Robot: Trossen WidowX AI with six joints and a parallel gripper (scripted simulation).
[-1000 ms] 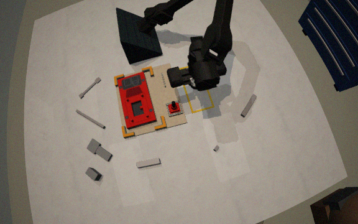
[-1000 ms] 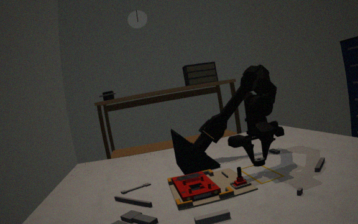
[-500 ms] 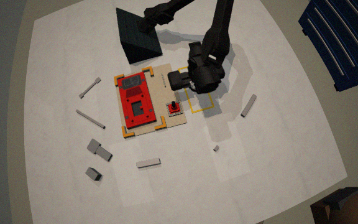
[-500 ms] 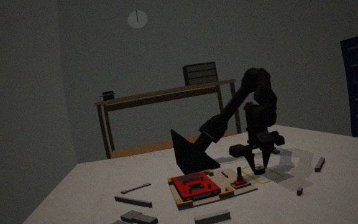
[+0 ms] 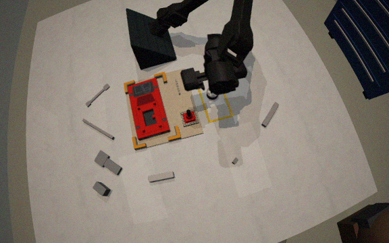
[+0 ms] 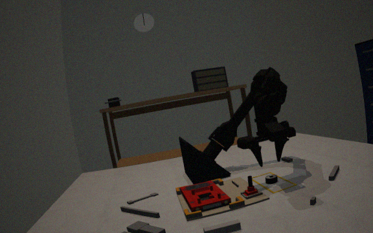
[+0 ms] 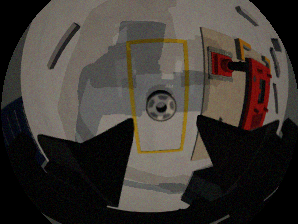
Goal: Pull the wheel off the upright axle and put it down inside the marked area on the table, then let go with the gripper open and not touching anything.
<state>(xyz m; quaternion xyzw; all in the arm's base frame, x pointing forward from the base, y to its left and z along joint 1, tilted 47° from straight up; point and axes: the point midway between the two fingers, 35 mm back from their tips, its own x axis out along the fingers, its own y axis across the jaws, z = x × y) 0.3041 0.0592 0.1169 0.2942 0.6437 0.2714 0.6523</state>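
Now: gripper tip 50 mm above the dark wheel.
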